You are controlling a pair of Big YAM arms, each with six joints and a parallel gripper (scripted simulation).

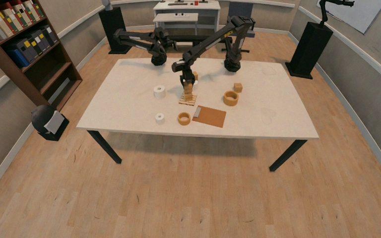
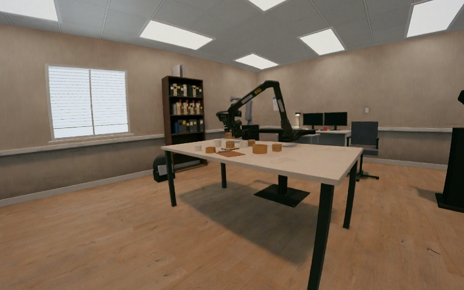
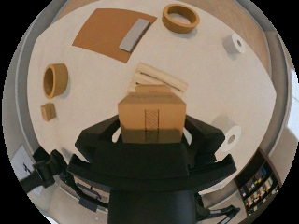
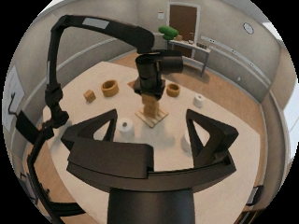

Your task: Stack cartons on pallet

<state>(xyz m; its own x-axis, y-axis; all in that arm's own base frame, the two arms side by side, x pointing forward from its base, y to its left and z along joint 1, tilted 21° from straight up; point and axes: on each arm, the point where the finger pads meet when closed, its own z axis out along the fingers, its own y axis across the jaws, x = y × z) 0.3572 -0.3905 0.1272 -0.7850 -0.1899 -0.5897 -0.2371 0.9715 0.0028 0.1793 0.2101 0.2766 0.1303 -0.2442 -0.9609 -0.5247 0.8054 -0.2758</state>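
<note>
The carton lies 8 cm below my left hand. The rest, counted from my left hand: wooden pallet: 11 cm below.
</note>
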